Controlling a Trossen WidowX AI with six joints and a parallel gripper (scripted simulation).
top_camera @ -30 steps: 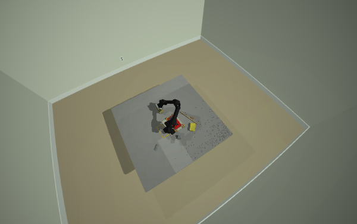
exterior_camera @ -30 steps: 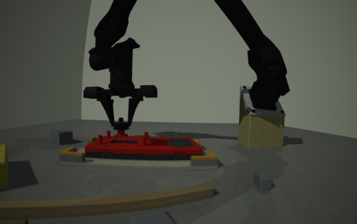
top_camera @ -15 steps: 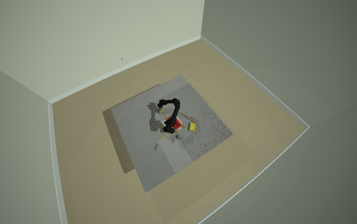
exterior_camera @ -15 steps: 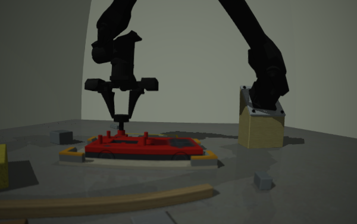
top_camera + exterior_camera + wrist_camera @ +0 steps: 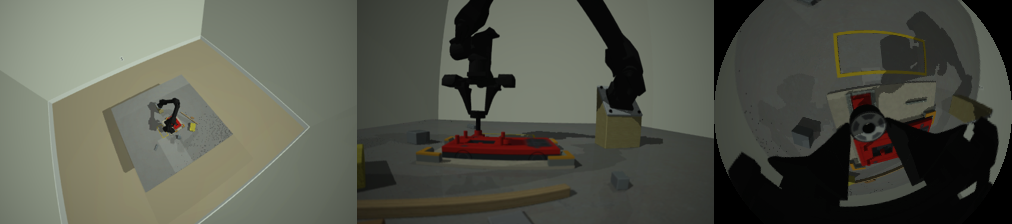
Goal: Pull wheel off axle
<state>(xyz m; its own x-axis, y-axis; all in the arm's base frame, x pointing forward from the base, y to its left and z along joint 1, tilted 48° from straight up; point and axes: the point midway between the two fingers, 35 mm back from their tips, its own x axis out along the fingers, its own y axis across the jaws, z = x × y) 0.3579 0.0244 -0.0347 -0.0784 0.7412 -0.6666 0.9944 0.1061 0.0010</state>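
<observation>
Now: the upright axle 30 mm below my gripper tip. From my gripper tip the other things lie so: yellow block 100 mm ahead, 290 mm to the left, 50 mm below; wheel right at my gripper tip.
</observation>
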